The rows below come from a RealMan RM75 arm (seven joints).
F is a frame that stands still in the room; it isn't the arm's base.
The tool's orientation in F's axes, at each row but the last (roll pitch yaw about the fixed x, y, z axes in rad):
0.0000, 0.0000, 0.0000
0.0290, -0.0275, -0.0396
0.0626, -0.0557, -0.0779
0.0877, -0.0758, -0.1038
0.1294, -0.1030, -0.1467
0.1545, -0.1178, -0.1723
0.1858, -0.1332, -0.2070
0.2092, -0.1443, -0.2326
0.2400, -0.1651, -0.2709
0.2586, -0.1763, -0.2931
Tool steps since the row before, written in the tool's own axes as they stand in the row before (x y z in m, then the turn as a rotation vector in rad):
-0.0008, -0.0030, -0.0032, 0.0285, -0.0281, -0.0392
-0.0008, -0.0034, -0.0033, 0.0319, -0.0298, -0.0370
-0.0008, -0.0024, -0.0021, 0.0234, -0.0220, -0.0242
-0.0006, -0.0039, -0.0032, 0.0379, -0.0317, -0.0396
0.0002, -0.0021, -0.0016, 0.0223, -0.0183, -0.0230
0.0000, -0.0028, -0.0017, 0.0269, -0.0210, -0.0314
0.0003, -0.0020, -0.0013, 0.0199, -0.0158, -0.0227
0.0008, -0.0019, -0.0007, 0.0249, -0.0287, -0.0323
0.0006, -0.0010, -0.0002, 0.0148, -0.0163, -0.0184
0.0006, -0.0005, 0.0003, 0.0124, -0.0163, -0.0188
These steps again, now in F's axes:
-0.0008, -0.0030, -0.0032, 0.0285, -0.0281, -0.0392
-0.0008, -0.0033, -0.0034, 0.0318, -0.0300, -0.0370
-0.0008, -0.0022, -0.0023, 0.0231, -0.0223, -0.0242
-0.0007, -0.0036, -0.0036, 0.0379, -0.0322, -0.0392
0.0001, -0.0019, -0.0018, 0.0223, -0.0186, -0.0227
-0.0002, -0.0025, -0.0021, 0.0276, -0.0210, -0.0309
0.0002, -0.0018, -0.0016, 0.0203, -0.0158, -0.0224
0.0005, -0.0019, -0.0010, 0.0243, -0.0277, -0.0336
0.0004, -0.0011, -0.0003, 0.0144, -0.0159, -0.0190
0.0004, -0.0007, 0.0003, 0.0123, -0.0151, -0.0198

